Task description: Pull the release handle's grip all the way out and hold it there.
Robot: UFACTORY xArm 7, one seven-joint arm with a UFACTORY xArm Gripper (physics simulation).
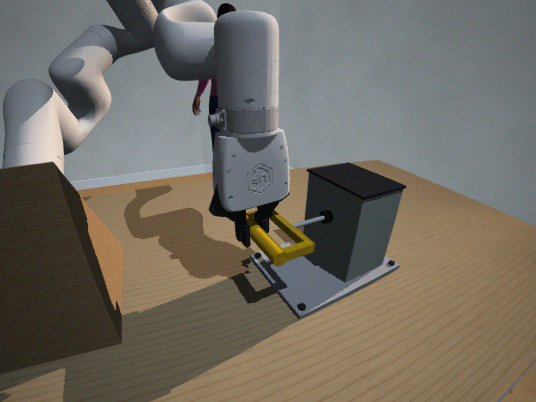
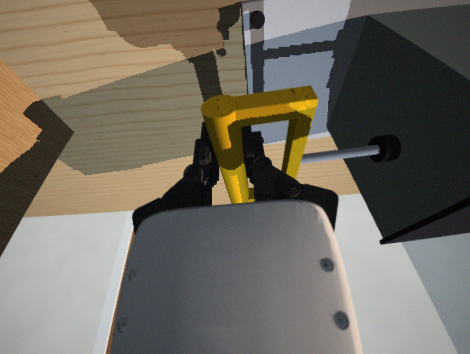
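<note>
The release handle is a yellow rectangular frame whose round grip bar (image 1: 268,244) (image 2: 233,170) is on the side away from the housing. A grey rod (image 1: 310,221) (image 2: 345,154) runs from the frame into a black collar (image 1: 326,216) (image 2: 388,148) on the dark grey housing (image 1: 350,235) (image 2: 410,115); a length of rod shows between frame and collar. My gripper (image 1: 253,234) (image 2: 229,132) points down and is shut on the grip bar, one black finger on each side of it. The near end of the bar sticks out past the fingers.
The housing stands on a light grey base plate (image 1: 320,295) (image 2: 295,75) with dark bolts at its corners, on the wooden table (image 1: 430,320). A large brown wooden block (image 1: 50,270) (image 2: 25,175) stands at the left. A person, partly hidden, stands behind my arm.
</note>
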